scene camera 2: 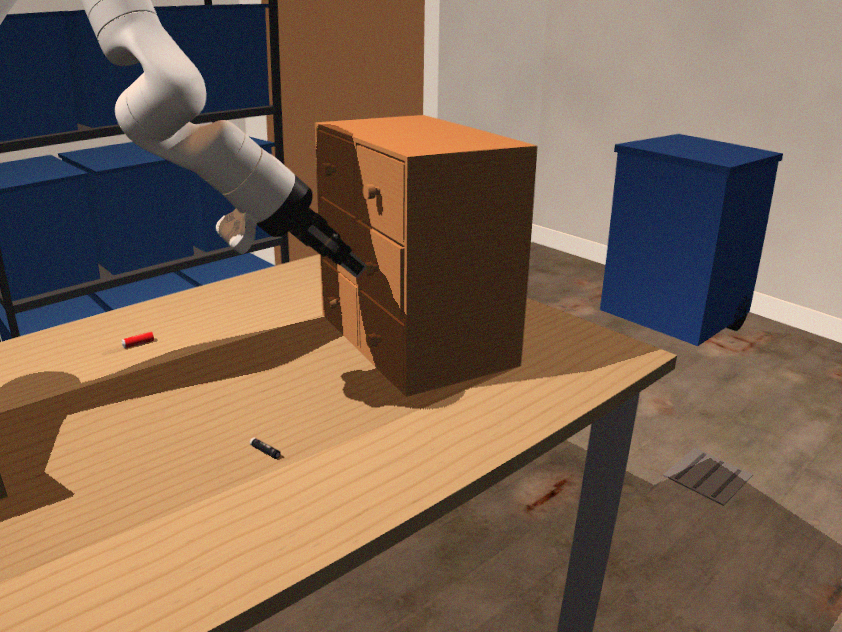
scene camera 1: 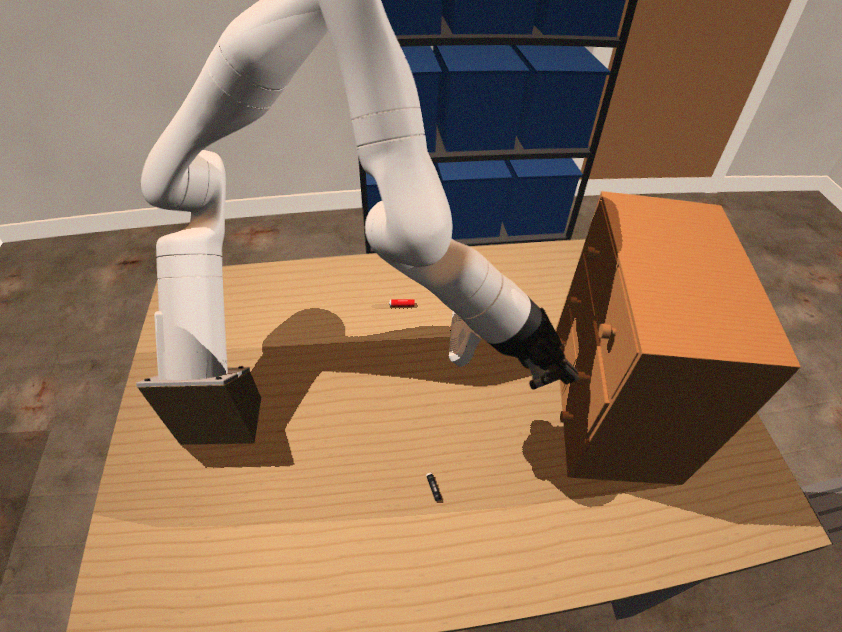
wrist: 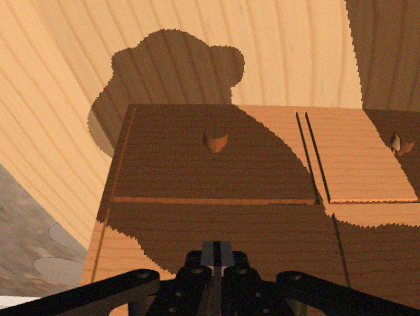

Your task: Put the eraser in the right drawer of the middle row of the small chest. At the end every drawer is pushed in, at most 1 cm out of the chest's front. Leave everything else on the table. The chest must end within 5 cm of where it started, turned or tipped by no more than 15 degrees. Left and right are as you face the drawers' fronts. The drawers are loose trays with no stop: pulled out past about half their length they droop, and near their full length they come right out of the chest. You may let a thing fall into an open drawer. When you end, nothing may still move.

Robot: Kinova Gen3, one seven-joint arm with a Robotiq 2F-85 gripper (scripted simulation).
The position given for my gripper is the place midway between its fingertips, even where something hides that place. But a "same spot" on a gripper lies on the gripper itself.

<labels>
My gripper shows in scene camera 2, in scene camera 1 and in the wrist view [216,260]. The same spot on my gripper: [scene camera 2: 350,262] is [scene camera 1: 564,377].
</labels>
